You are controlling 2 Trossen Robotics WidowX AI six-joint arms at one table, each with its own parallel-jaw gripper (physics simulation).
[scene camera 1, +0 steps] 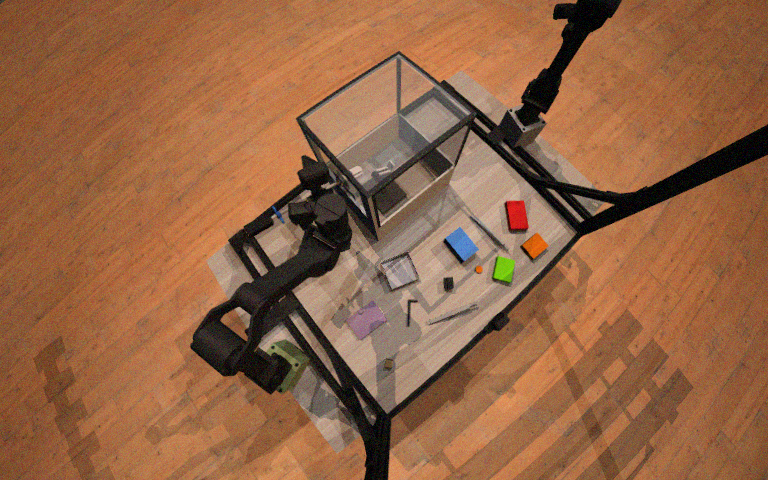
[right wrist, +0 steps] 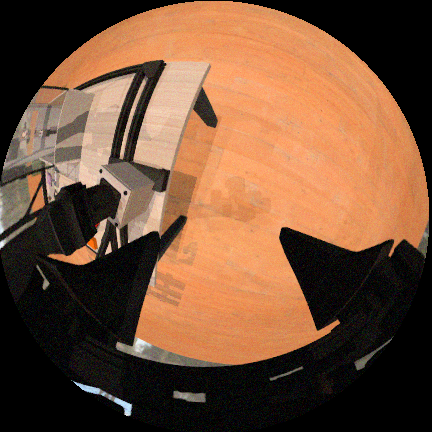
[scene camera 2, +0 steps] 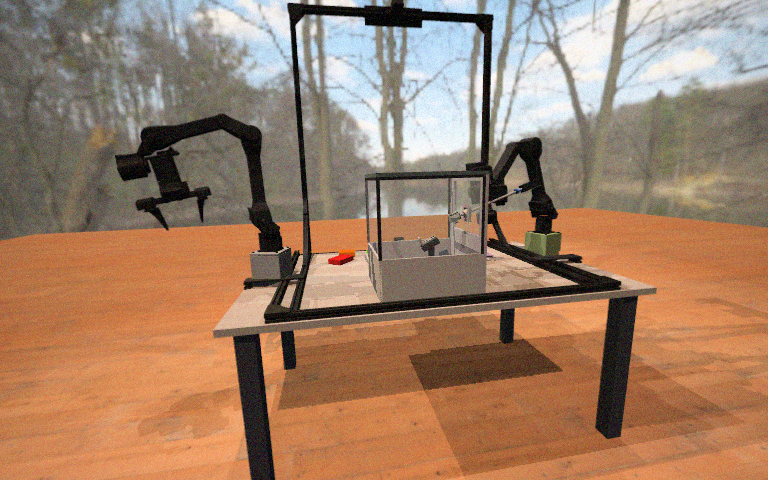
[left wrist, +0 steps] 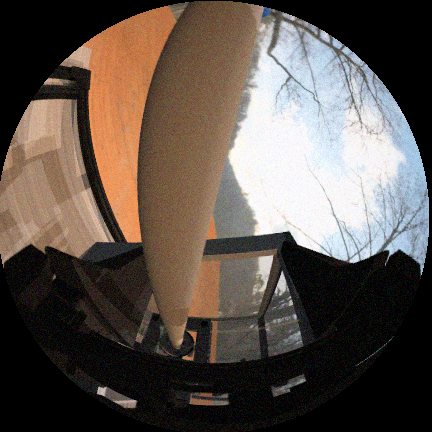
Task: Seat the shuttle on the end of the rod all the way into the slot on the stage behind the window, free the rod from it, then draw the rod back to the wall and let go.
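Seen in the pictures: left gripper, fingertip midpoint: (scene camera 2: 491,199) (left wrist: 226,246); right gripper, fingertip midpoint: (right wrist: 221,235) (scene camera 2: 185,226); left arm's base, link origin: (scene camera 1: 276,368) (scene camera 2: 543,232); right arm's base, link origin: (scene camera 1: 527,116) (right wrist: 107,197) (scene camera 2: 270,250).
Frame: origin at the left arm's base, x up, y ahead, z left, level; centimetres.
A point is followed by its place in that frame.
The glass-walled box (scene camera 1: 349,87) @(x 25.4, y 67.7, z 15.1 cm) (scene camera 2: 425,175) @(x 24.5, y 71.5, z 15.3 cm) stands at the back of the table. The thin rod (scene camera 2: 504,196) @(x 17.3, y 38.9, z 12.9 cm) (left wrist: 189,160) passes through a port in the box's wall; its blue outer tip (scene camera 1: 278,214) @(x 19.4, y 34.6, z 13.6 cm) sticks out over the table's edge. Its inner end (scene camera 2: 459,215) carries a small pale piece just inside the wall. A dark grey piece (scene camera 2: 430,244) sits on the stage inside; I cannot tell whether it is the shuttle. My left gripper (scene camera 1: 308,194) (scene camera 2: 498,192) @(x 16.9, y 48.0, z 16.1 cm) (left wrist: 226,246) @(x 16.9, y 48.0, z 16.1 cm) is open, its fingers astride the rod near the wall without gripping it. My right gripper (scene camera 2: 174,205) (right wrist: 221,235) @(x 11.8, y 129.1, z -25.9 cm) is open and empty, raised off the table's side.
Red (scene camera 1: 516,215) @(x -7.6, y 75.7, z -37.9 cm), blue (scene camera 1: 461,244) @(x -5.6, y 57.1, z -26.4 cm), orange (scene camera 1: 534,245) @(x -7.7, y 69.5, z -47.2 cm), green (scene camera 1: 504,270) @(x -7.6, y 57.3, z -41.9 cm) and purple (scene camera 1: 366,320) @(x -8.8, y 23.3, z -13.2 cm) blocks lie on the table in front of the box, with a framed tile (scene camera 1: 400,271) @(x -9.5, y 41.3, z -14.4 cm), a black cube (scene camera 1: 448,284) @(x -7.3, y 44.8, z -28.8 cm) and thin tools. A tall black gantry (scene camera 2: 298,143) @(x 40.0, y 84.7, z -58.5 cm) stands over the table.
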